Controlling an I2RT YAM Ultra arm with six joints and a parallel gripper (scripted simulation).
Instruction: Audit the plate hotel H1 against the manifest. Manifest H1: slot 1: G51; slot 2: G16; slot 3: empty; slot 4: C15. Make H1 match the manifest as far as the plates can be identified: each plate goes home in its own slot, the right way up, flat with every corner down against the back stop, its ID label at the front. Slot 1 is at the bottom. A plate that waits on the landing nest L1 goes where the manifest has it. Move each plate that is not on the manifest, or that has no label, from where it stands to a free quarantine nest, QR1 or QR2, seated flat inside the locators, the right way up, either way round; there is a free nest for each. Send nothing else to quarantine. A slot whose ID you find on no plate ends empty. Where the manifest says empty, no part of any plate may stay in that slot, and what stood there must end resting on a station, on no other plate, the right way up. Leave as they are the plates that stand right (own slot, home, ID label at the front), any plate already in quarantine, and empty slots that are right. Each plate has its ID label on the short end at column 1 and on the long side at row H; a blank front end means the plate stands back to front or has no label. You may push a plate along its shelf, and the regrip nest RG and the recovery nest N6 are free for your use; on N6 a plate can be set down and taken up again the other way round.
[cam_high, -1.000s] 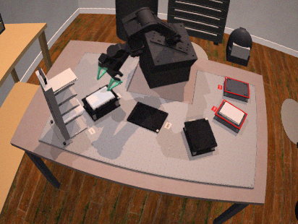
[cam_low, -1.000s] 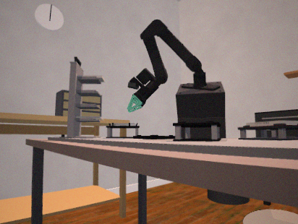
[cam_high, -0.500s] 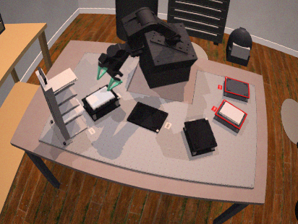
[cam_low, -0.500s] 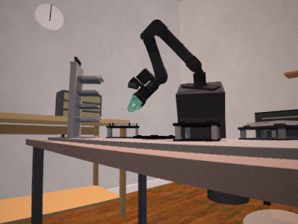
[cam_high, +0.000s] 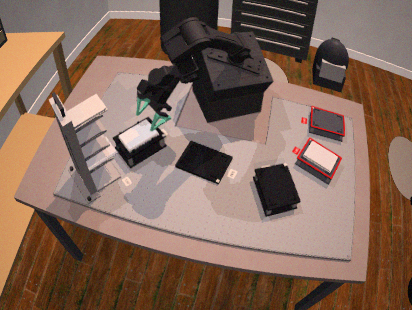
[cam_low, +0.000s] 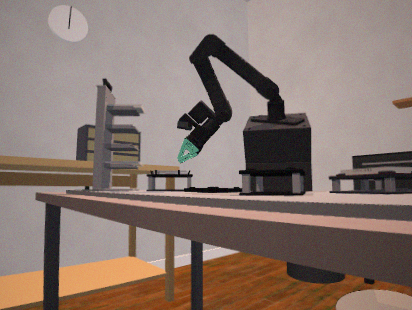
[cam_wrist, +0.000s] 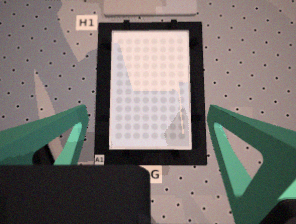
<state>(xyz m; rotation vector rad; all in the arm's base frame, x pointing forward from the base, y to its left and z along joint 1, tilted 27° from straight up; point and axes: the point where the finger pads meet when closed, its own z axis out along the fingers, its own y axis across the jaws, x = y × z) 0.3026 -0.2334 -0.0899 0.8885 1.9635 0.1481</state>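
The black regrip nest is 30 mm ahead of my hand, 20 mm to the right of it and 60 mm below it. Also, from my hand: recovery nest N6 (30 mm ahead, 220 mm to the left, 110 mm below); then RG label (60 mm behind, 40 mm to the left, 120 mm below); then H1 tag (180 mm ahead, 10 mm to the right, 120 mm below).
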